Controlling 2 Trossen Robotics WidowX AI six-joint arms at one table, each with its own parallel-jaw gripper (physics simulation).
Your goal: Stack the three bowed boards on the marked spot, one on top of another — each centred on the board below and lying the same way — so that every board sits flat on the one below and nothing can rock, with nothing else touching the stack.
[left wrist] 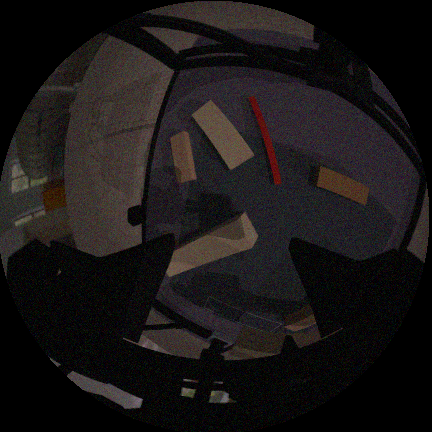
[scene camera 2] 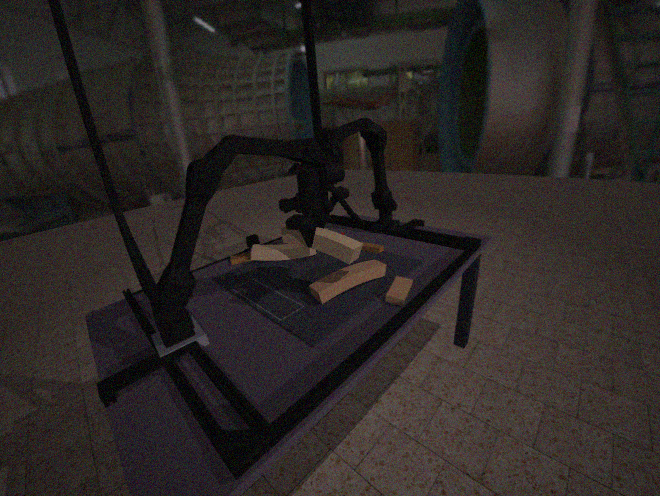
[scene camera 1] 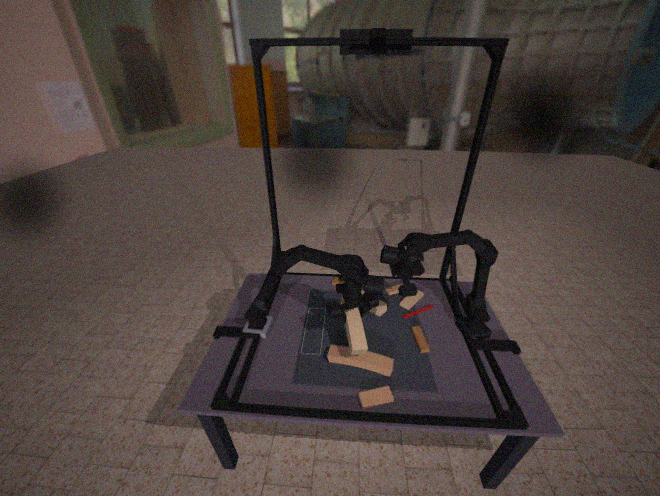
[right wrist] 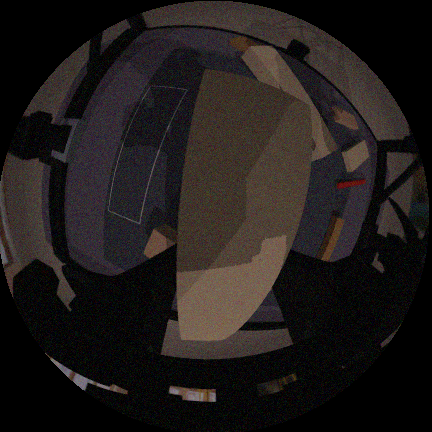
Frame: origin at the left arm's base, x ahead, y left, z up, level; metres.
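Where they show: left gripper, fingertip midpoint: (left wrist: 234, 242) (scene camera 1: 396, 285) (right wrist: 398, 168); right gripper, fingertip midpoint: (left wrist: 283, 341) (scene camera 2: 314, 242) (scene camera 1: 351, 320) (right wrist: 220, 247); left arm's base, origin of the base link: (left wrist: 328, 64) (scene camera 2: 385, 222) (scene camera 1: 474, 324) (right wrist: 370, 239); right arm's base, origin of the base link: (left wrist: 218, 341) (scene camera 2: 177, 334) (scene camera 1: 257, 323) (right wrist: 61, 138).
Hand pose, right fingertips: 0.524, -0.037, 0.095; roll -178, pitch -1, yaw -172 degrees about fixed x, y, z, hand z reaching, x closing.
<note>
Things, the pixels of their top centre, and the offset from my right fingertips, as dx, dy, dz.
- tan bowed board, middle of its top: (left wrist: 325, 311) (scene camera 2: 350, 270) (scene camera 1: 361, 355) -0.011, +0.103, -0.075
- pale block, middle of its top: (left wrist: 219, 130) (right wrist: 359, 153) (scene camera 1: 412, 297) -0.349, -0.185, -0.108
- small tan block, middle of its top: (left wrist: 178, 156) (right wrist: 348, 117) (scene camera 1: 396, 287) -0.305, -0.269, -0.106
- red strip, middle of its top: (left wrist: 265, 133) (right wrist: 355, 183) (scene camera 1: 418, 310) -0.344, -0.106, -0.114
- orange block, middle of its top: (left wrist: 345, 186) (right wrist: 332, 242) (scene camera 2: 367, 244) (scene camera 1: 420, 337) -0.277, +0.046, -0.106
My right gripper (scene camera 1: 352, 308) (right wrist: 220, 247) is shut on a pale bowed board (scene camera 1: 356, 331) (scene camera 2: 337, 245) (right wrist: 240, 200), holding it above the mat, right of the white-outlined marked spot (scene camera 1: 305, 330) (scene camera 2: 281, 320) (right wrist: 124, 216). A tan bowed board (scene camera 1: 360, 360) (scene camera 2: 349, 280) lies on the mat toward the front. Another pale bowed board (scene camera 2: 282, 252) (left wrist: 215, 250) (right wrist: 280, 75) lies at the back, mostly hidden behind the right gripper in scene camera 1. My left gripper (scene camera 1: 407, 292) (left wrist: 234, 242) is open and empty above the back right; the right arm hides it in scene camera 2.
A pale block (scene camera 1: 411, 300) (left wrist: 223, 135), a small tan block (scene camera 1: 393, 290) (left wrist: 184, 156) and a red strip (scene camera 1: 418, 311) (left wrist: 267, 145) lie at the back right. An orange block (scene camera 1: 420, 339) (left wrist: 343, 185) lies right, a tan block (scene camera 1: 376, 397) (scene camera 2: 400, 290) front.
</note>
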